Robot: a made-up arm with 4 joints.
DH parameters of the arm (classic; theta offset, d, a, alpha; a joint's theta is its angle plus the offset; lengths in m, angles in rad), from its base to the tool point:
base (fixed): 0 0.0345 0 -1.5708
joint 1: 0 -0.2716 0.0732 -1.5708
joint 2: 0 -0.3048 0.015 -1.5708
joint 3: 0 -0.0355 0.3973 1.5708
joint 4: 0.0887 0 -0.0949 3.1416
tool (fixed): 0.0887 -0.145 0 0
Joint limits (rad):
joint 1: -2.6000..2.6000
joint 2: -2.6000..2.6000
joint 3: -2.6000..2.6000
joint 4: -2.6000..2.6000
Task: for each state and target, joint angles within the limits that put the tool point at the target. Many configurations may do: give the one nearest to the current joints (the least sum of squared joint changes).
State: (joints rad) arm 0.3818 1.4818 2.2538 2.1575
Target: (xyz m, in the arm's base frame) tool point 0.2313 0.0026 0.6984
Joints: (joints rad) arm 0.1526 1.3412 2.4926 2.0509
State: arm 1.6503 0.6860 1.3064 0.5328
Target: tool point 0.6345 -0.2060 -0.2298
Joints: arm 1.5794 0.2323 1.5542 0.7577
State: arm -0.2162 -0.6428 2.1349 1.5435
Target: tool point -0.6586 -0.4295 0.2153
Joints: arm -1.0318 -0.9753 2.5803 1.8676
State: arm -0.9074 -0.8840 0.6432 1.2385
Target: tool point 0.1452 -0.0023 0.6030
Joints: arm -0.5055 -0.3770 0.6663 1.3233
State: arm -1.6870 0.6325 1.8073 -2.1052
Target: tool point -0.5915 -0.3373 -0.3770
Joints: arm -2.2611 0.7084 1.8872 -1.5552
